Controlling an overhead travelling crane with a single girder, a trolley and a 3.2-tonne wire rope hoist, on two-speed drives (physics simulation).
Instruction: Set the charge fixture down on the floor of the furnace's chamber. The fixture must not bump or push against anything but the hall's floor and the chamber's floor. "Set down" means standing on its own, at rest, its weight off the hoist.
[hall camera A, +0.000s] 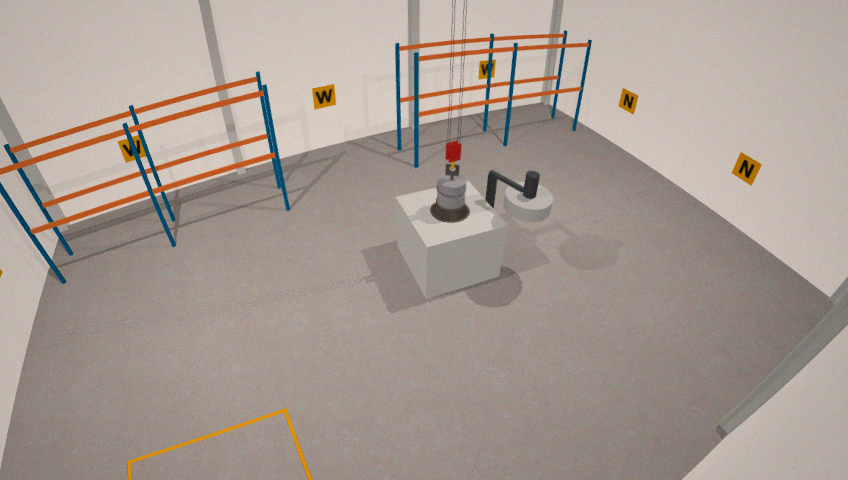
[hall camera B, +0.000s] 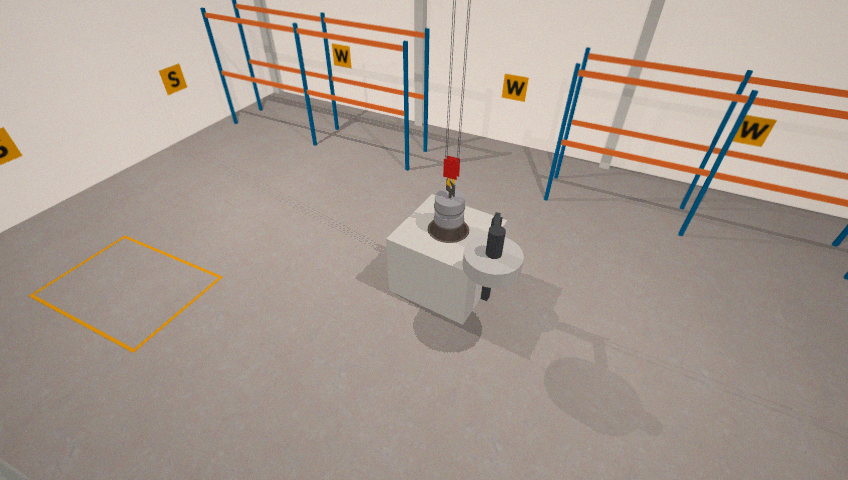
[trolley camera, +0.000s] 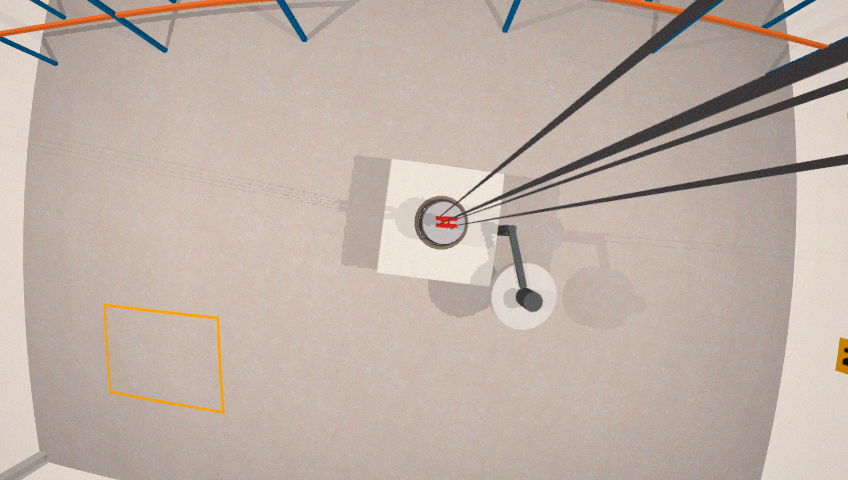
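The grey, round charge fixture (hall camera A: 451, 191) (hall camera B: 448, 212) (trolley camera: 436, 236) hangs upright from the crane's hook (hall camera A: 452, 166) (hall camera B: 450, 183) (trolley camera: 446, 222), my gripper, which is shut on it under the red block. The furnace (hall camera A: 464, 261) (hall camera B: 422, 273) (trolley camera: 404, 255) is a pale box with a dark round opening (hall camera A: 450, 217) (hall camera B: 448, 237) in its top. The fixture stands over this opening, its lower end at or slightly inside the mouth; how deep I cannot tell. Most of its body shows above the furnace top. In the trolley view a thin dark gap shows at its left; contact cannot be told.
The round furnace lid (hall camera A: 527, 206) (hall camera B: 482, 272) (trolley camera: 511, 315) is swung aside on a dark arm (hall camera A: 508, 180) (trolley camera: 517, 255), close beside the furnace and apart from the fixture. Blue and orange racks (hall camera A: 415, 118) (hall camera B: 406, 107) stand along the west wall. A yellow rectangle (hall camera A: 207, 435) (hall camera B: 173, 256) (trolley camera: 161, 311) marks the floor.
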